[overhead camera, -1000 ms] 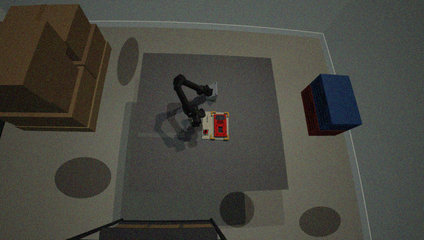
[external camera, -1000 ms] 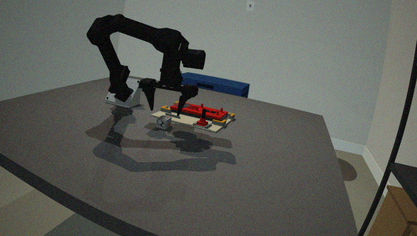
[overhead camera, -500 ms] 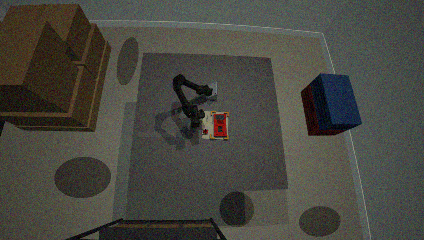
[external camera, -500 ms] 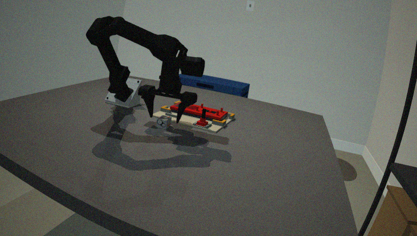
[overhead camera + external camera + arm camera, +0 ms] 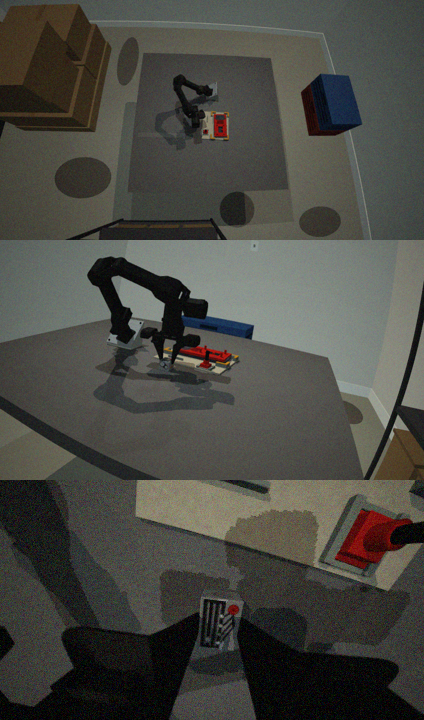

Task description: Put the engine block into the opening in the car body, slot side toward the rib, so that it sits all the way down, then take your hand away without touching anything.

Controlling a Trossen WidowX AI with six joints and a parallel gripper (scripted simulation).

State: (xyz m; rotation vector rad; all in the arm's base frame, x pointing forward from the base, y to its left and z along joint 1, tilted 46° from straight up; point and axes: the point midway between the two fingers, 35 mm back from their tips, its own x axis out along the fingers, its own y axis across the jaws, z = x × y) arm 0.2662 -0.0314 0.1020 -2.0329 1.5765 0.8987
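The dark post lies 9 cm ahead of my gripper tip, 11 cm to the left of it and 2 cm above it. The rest, counted from my gripper tip: grey engine block 1 cm below.
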